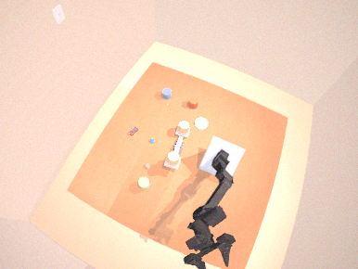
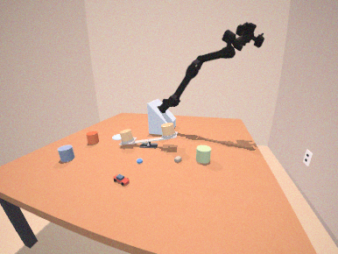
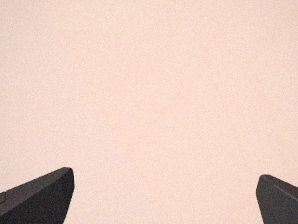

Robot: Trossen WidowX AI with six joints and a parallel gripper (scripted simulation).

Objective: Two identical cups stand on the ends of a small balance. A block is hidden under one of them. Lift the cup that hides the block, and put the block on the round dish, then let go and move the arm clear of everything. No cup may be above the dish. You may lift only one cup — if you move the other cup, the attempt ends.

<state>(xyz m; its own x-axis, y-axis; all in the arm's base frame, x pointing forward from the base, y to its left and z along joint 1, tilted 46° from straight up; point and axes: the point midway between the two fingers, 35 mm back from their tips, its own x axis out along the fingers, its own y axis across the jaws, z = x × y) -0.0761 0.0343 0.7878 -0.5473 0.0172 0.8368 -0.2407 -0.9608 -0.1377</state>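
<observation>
My gripper tip is 50 cm short of the pale lavender block, 69 cm to the left of it and 64 cm above it. The rest, counted from my gripper tip: blue disc 64 cm ahead, 51 cm to the right, 68 cm below; green cylinder 52 cm ahead, 22 cm to the right, 65 cm below; balance 46 cm ahead, 56 cm to the right, 64 cm below.
</observation>
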